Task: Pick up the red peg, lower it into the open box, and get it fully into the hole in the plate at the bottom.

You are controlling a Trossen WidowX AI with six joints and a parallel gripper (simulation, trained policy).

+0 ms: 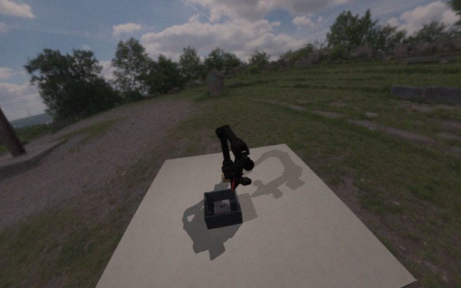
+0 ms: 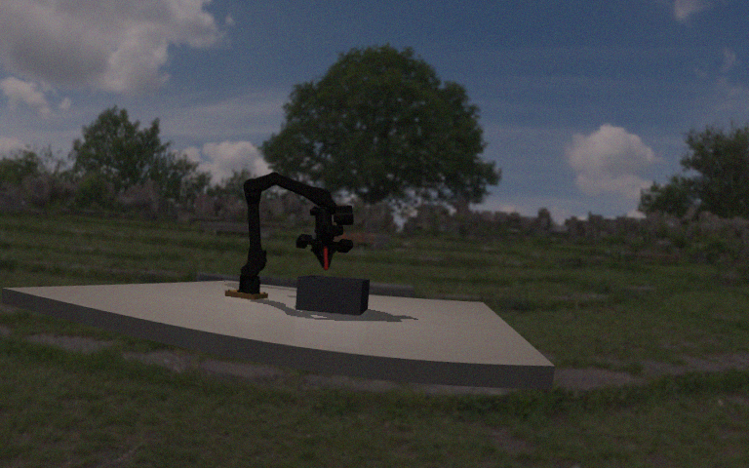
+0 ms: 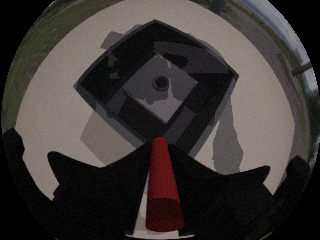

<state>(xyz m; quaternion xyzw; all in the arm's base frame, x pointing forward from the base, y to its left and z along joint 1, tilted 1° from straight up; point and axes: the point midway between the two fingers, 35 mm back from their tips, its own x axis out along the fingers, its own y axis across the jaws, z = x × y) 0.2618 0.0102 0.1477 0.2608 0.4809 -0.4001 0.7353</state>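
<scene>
Now: the grey plate 80 mm to the right of my gripper tip, 80 mm below it and 50 mm ahead of it. The rest, counted from my gripper tip: dark box 100 mm below, 80 mm to the right, 50 mm ahead; then red peg 30 mm above, 10 mm to the left.
</scene>
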